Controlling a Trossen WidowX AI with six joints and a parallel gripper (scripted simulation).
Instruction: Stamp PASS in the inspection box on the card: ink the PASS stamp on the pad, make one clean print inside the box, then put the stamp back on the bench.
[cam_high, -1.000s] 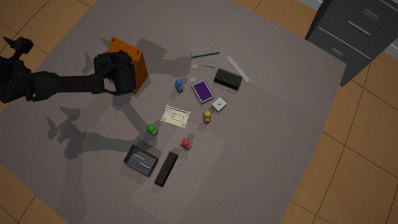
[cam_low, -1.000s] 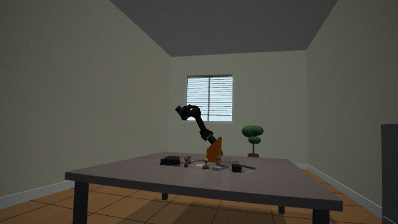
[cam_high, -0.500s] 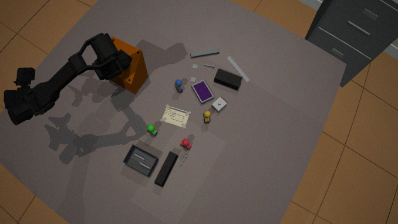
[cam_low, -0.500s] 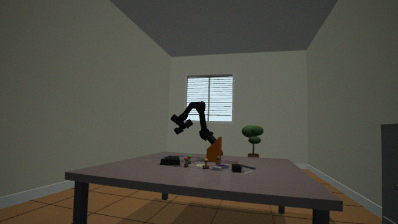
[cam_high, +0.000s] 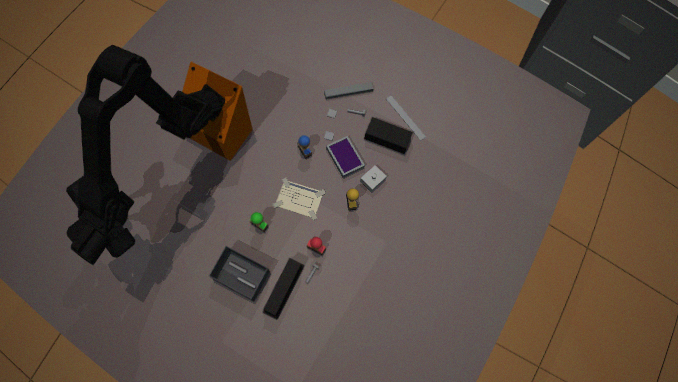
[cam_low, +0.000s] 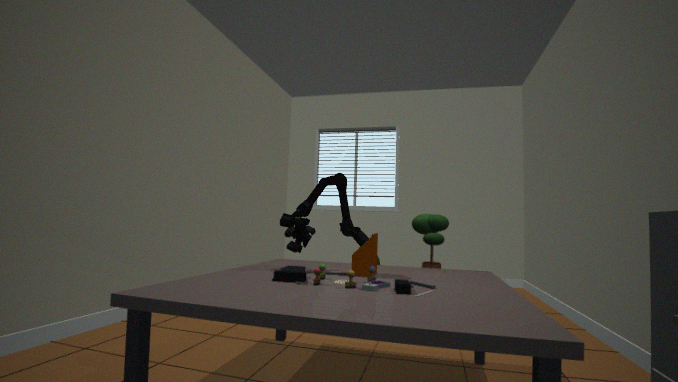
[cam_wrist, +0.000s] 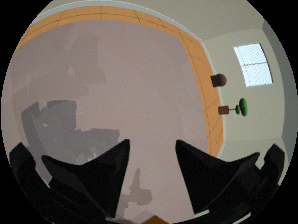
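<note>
My gripper tip is 30 cm short of the green-knobbed stamp, 25 cm to the right of it and 8 cm above it. Round my gripper tip: black bar (44 cm ahead, 16 cm to the left, 8 cm below); then cream card (36 cm to the left, 33 cm ahead, 10 cm below); then dark tray (34 cm ahead, 13 cm to the left, 8 cm below).
</note>
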